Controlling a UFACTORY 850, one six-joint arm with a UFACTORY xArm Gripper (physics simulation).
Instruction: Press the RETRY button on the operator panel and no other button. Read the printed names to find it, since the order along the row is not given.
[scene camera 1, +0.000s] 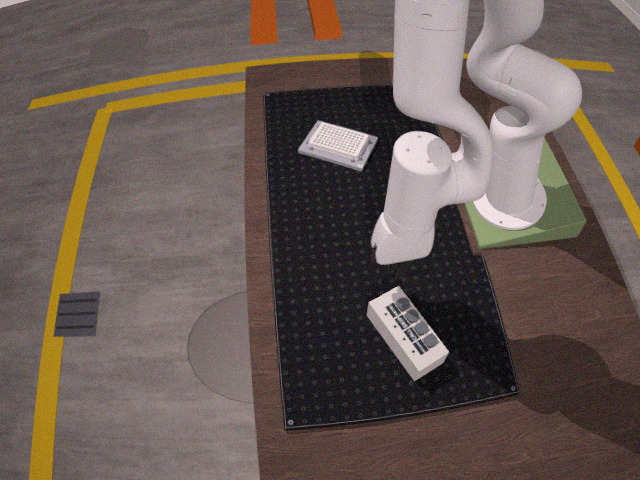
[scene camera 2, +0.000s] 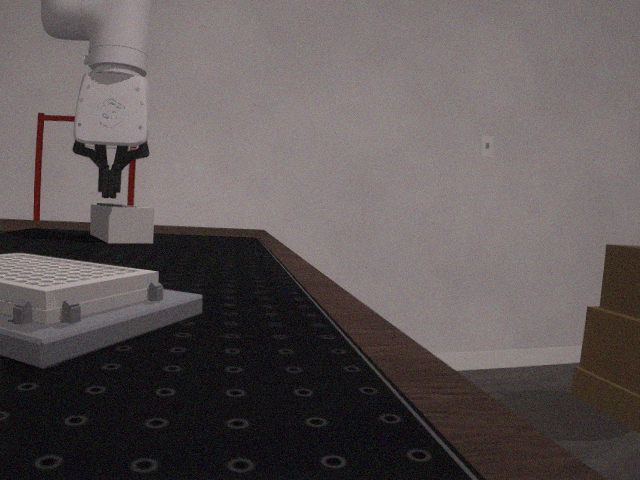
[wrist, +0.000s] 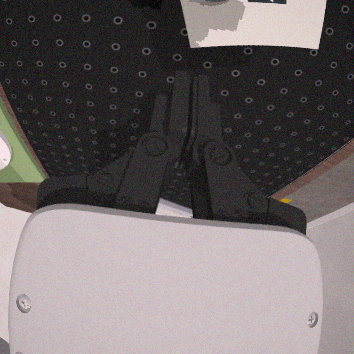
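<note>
The white operator panel lies on the black perforated plate, with a row of four round grey buttons. The small label by the end button nearest the arm appears to read RETRY; the label by the third button reads CALL. My gripper is shut and empty. Its tips are higher than the panel top in scene camera 2, with a small gap, near that end. In scene camera 1 the fingers are hidden by the hand. The wrist view cuts off most of the panel.
A white well plate in a grey holder sits on the black plate, away from the panel. The arm base stands on a green block. A red frame and brown stepped boxes stand beyond the table.
</note>
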